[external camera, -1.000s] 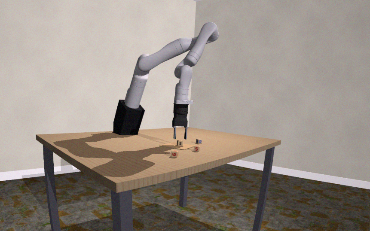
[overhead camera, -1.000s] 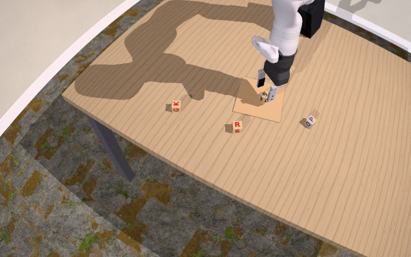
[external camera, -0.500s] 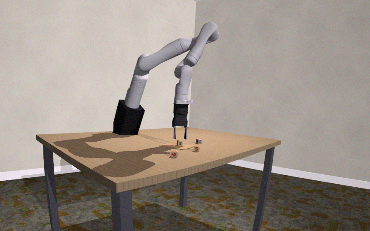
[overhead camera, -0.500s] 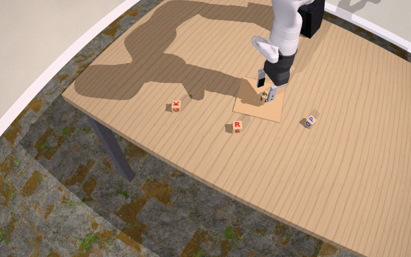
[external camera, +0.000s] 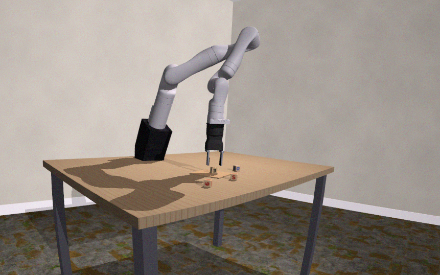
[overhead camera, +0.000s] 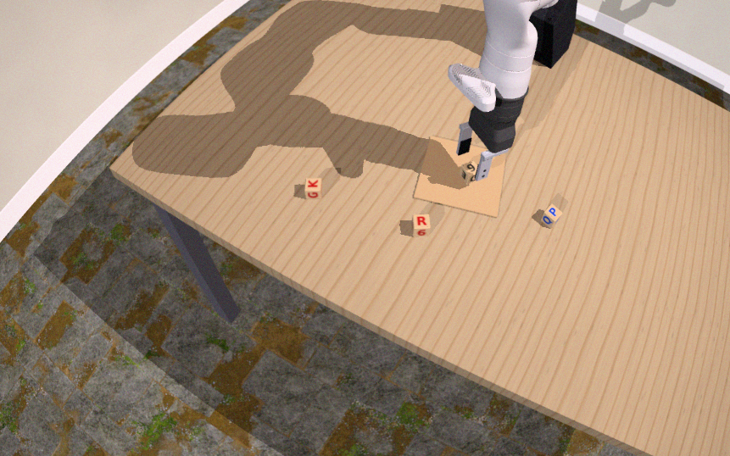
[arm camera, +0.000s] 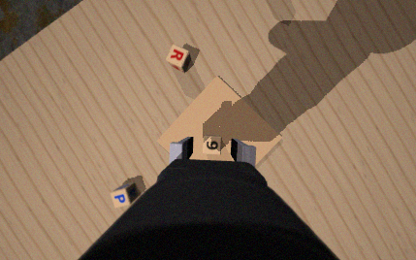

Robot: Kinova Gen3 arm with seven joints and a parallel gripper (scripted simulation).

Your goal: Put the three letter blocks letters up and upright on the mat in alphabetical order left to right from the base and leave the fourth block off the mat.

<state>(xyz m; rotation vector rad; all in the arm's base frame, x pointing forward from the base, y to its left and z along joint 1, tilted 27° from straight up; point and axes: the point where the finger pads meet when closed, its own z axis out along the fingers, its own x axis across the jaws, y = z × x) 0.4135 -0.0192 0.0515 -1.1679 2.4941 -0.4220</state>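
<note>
The block lies 4 cm below my hand. Also, from my hand: tan mat 5 cm below, 1 cm to the right.
</note>
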